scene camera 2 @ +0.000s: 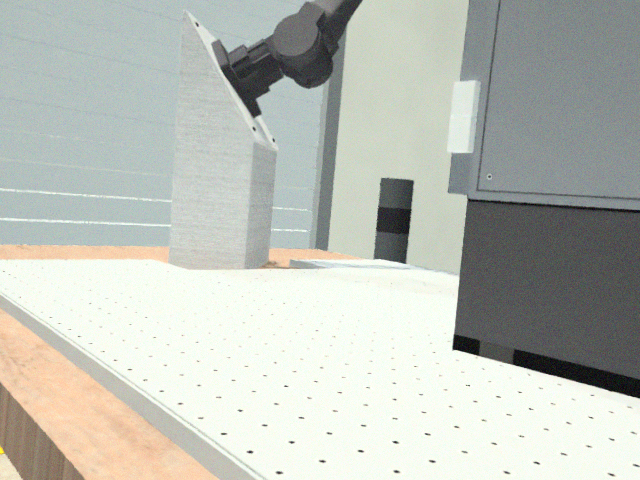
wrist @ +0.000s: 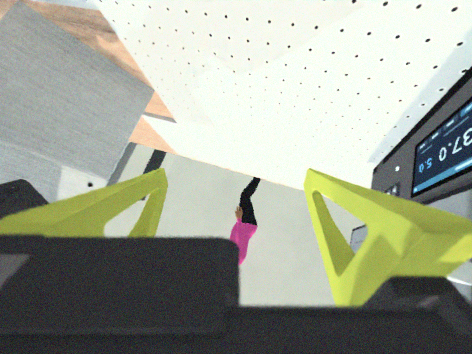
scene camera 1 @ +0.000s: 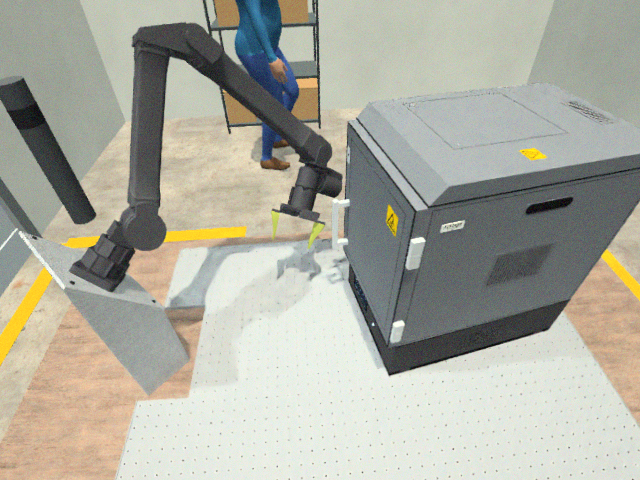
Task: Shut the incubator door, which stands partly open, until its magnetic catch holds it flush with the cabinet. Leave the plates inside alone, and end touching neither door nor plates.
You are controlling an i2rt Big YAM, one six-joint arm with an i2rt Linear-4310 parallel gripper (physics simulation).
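Pixels of known places: gripper, fingertip midpoint: (wrist: 235, 176) (scene camera 1: 290, 244); arm's base, origin of the base link: (scene camera 2: 233, 81) (scene camera 1: 97, 276).
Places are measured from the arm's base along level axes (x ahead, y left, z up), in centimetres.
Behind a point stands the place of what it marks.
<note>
The grey incubator (scene camera 1: 475, 289) @[x 76.0, y 7.5, z -2.7 cm] (scene camera 2: 563, 113) @[x 68.7, y 4.6, z -10.2 cm] stands on the right. Its door (scene camera 1: 372, 242) @[x 55.0, y 13.7, z 2.2 cm] (scene camera 2: 459, 178) @[x 61.1, y 1.4, z -15.6 cm] lies along the cabinet's front, and no gap shows at its edge in scene camera 1. Whether the catch holds it cannot be seen. The white bar handle (scene camera 1: 335, 222) @[x 46.1, y 26.0, z -3.4 cm] stands out from the door's far side. My gripper (scene camera 1: 291, 243) @[x 34.2, y 26.5, z -12.4 cm] (wrist: 235, 176) @[x 34.2, y 26.5, z -12.4 cm] is open, with its two yellow-green fingers wide apart and nothing between them. It hangs in front of the door, to the left of the handle and apart from it. The plates inside are hidden.
The base's lit display (wrist: 442, 155) @[x 53.5, y 22.4, z -22.9 cm] reads 37.0. White hinges (scene camera 1: 415, 253) @[x 61.2, y 0.4, z 12.9 cm] (scene camera 2: 463, 116) @[x 61.5, y 0.8, z -10.3 cm] sit at the door's near edge. A perforated white board (scene camera 1: 289, 413) @[x 39.4, y -10.1, z -30.8 cm] (scene camera 2: 258, 351) @[x 60.2, y -16.1, z -30.8 cm] lies under the incubator. The arm's slanted grey pedestal (scene camera 1: 126, 330) @[x 6.6, y -6.6, z -8.5 cm] (scene camera 2: 211, 191) @[x 7.6, y -4.9, z -19.0 cm] stands left. A person (scene camera 1: 261, 46) stands behind.
</note>
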